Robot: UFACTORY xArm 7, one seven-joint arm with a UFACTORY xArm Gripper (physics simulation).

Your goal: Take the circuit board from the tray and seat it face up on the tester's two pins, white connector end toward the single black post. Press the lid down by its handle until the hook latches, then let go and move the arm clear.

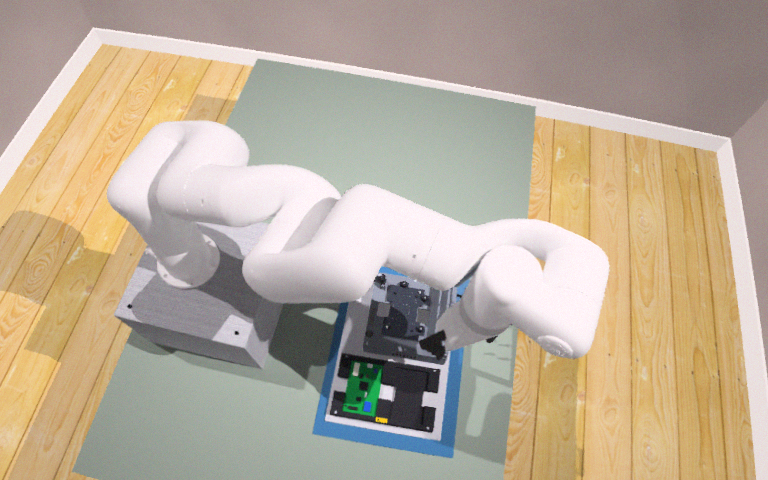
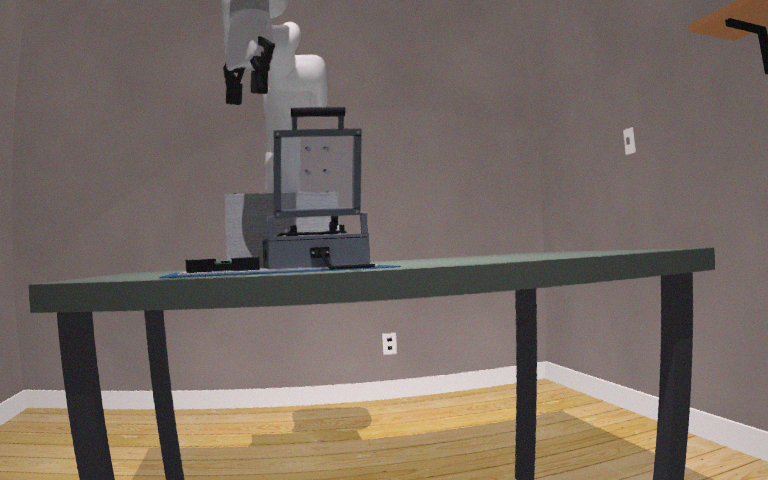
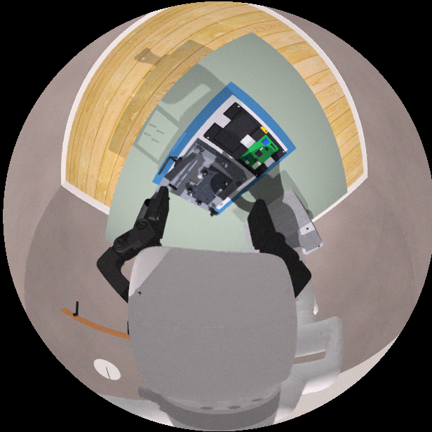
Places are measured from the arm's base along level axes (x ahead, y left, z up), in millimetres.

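Where they show: gripper, fingertip midpoint: (image 2: pixel 245 98); arm's base, origin of the base link: (image 1: pixel 189 260).
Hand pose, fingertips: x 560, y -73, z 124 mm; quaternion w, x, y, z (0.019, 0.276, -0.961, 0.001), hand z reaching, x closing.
Note:
Things, the pixels of their top centre, and the offset from my fingertips. "spot": a spot on its surface instead. Level surfaces: height alone.
- green circuit board, middle of its top: (image 1: pixel 363 387) 280 mm down, 156 mm back, 58 mm right
- black tray, surface spot: (image 2: pixel 199 264) spot: 288 mm down, 6 mm ahead, 88 mm right
- black handle, middle of its top: (image 2: pixel 317 107) 32 mm down, 39 mm ahead, 126 mm left
- blue mat, its level: 306 mm down
- dark cable, surface spot: (image 2: pixel 351 265) spot: 301 mm down, 32 mm ahead, 173 mm left
The green circuit board (image 1: pixel 370 390) (image 3: pixel 261 151) lies face up in the black tray (image 1: pixel 404 396) (image 2: pixel 199 264) (image 3: pixel 235 131), at one side. Its blue part is toward the tray's outer edge, and a pale connector shows at the end nearer the tester. The grey tester (image 1: pixel 370 339) (image 2: pixel 288 251) (image 3: pixel 240 172) stands beside the tray, with dark posts on its top and no board there. Its clear framed lid (image 2: pixel 277 172) stands upright, black handle (image 2: pixel 317 112) on top. My gripper (image 1: pixel 463 341) (image 2: pixel 246 91) (image 3: pixel 211 202) is open and empty, high above the table and above handle height.
Tray and tester rest on a white panel over a blue mat (image 1: pixel 385 442) (image 2: pixel 175 275) (image 3: pixel 286 142) on the green table (image 1: pixel 396 141) (image 2: pixel 453 271) (image 3: pixel 295 125). The grey robot base block (image 1: pixel 186 333) (image 3: pixel 300 215) stands beside them. A dark cable (image 2: pixel 351 265) lies at the tester's front.

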